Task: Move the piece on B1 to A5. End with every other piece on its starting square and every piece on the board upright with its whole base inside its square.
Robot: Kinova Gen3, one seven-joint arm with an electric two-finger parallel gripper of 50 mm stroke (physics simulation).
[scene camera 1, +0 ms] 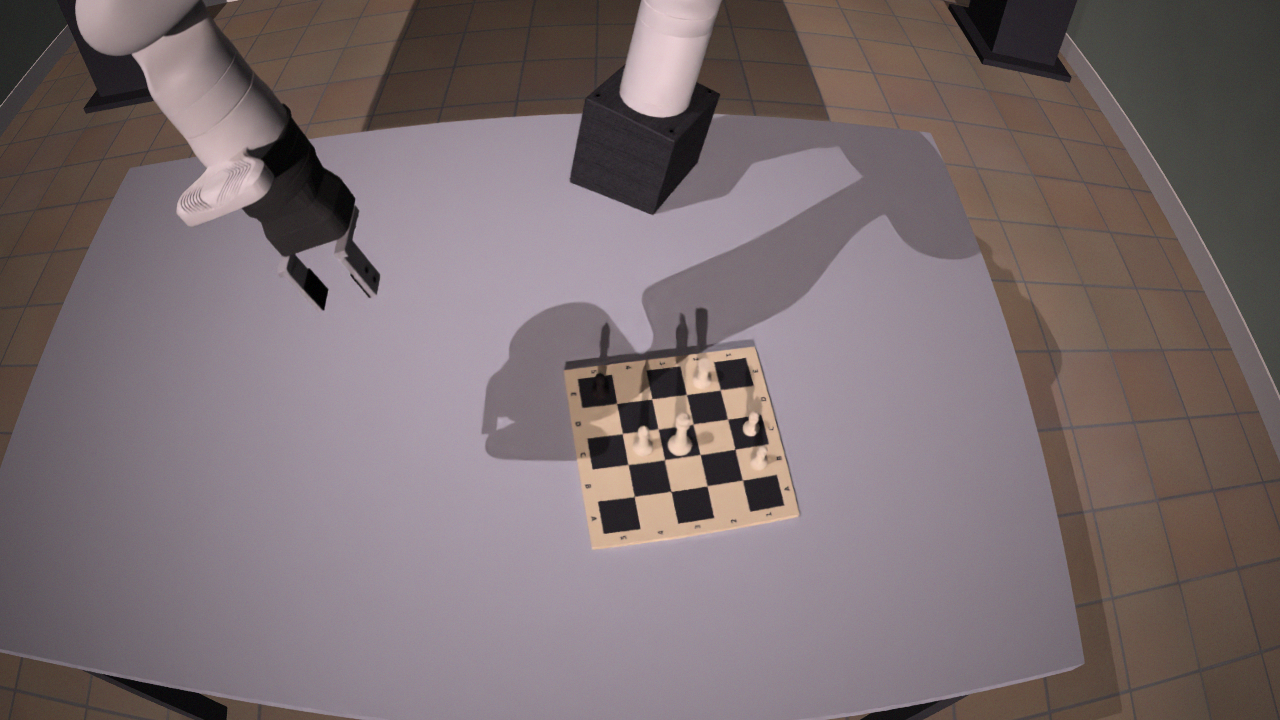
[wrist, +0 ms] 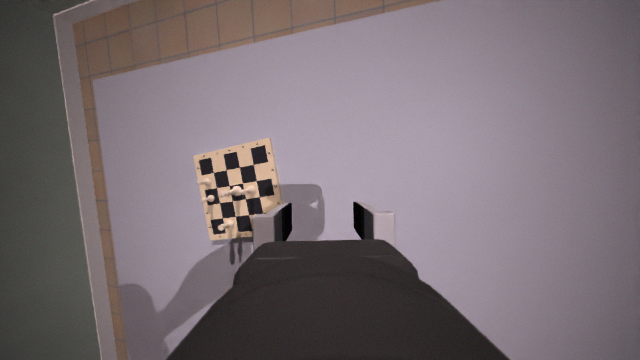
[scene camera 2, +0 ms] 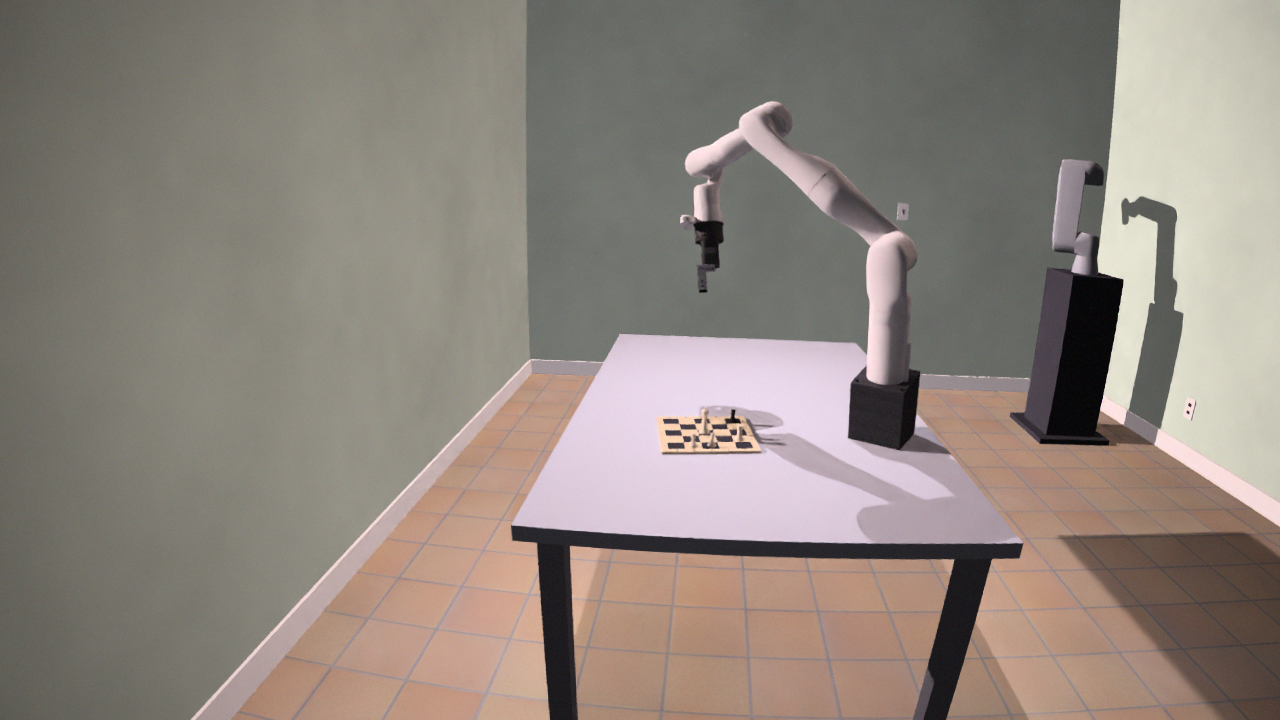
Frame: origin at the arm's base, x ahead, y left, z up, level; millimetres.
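Where they show: gripper, fingertip midpoint: point(scene camera 1: 348, 293) point(wrist: 322, 216) point(scene camera 2: 702, 291); arm's base at its link origin: point(scene camera 1: 654, 94) point(scene camera 2: 886, 376).
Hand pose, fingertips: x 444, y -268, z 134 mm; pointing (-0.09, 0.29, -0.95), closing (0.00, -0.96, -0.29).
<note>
Things, the pixels of their top centre, and the offset from my fingertips. "spot": a spot on its surface instead.
- B1 at its top centre: point(scene camera 1: 763, 447) point(scene camera 2: 693, 432) point(wrist: 198, 183) 5 mm back, 378 mm left, 253 mm down
- C1 at its top centre: point(scene camera 1: 755, 413) point(wrist: 201, 200) 46 mm back, 371 mm left, 253 mm down
- square A5 at a spot on its surface: point(scene camera 1: 618, 514) point(wrist: 259, 155) spot: 57 mm ahead, 230 mm left, 285 mm down
- tall white piece at its top centre: point(scene camera 1: 684, 414) point(scene camera 2: 705, 407) point(wrist: 218, 195) 26 mm back, 294 mm left, 221 mm down
- white pawn at its top centre: point(scene camera 1: 644, 426) point(wrist: 240, 192) 23 mm back, 255 mm left, 241 mm down
- black piece at its top centre: point(scene camera 1: 599, 375) 92 mm back, 209 mm left, 253 mm down
The white pawn on B1 point(scene camera 1: 759, 459) point(scene camera 2: 693, 441) point(wrist: 205, 182) stands upright near the board's edge, beside the white pawn on C1 point(scene camera 1: 751, 424) point(wrist: 210, 198). The square A5 point(scene camera 1: 618, 514) point(wrist: 259, 154) is a dark corner square with no piece on it. The chessboard point(scene camera 1: 597, 540) point(wrist: 197, 159) lies flat on the table. My gripper point(scene camera 1: 349, 300) point(scene camera 2: 702, 291) point(wrist: 322, 216) is open and empty, high above the table, to the board's left in the first scene view. Its left finger covers the board's E5 corner in the wrist view.
A tall white piece point(scene camera 1: 681, 436) point(scene camera 2: 704, 422) stands on C3, a white pawn point(scene camera 1: 642, 441) on C4, a white piece point(scene camera 1: 702, 372) on E2 and a black piece point(scene camera 1: 600, 387) on E5. The arm's black base block point(scene camera 1: 626, 152) point(scene camera 2: 881, 411) stands beyond the board's E side.
</note>
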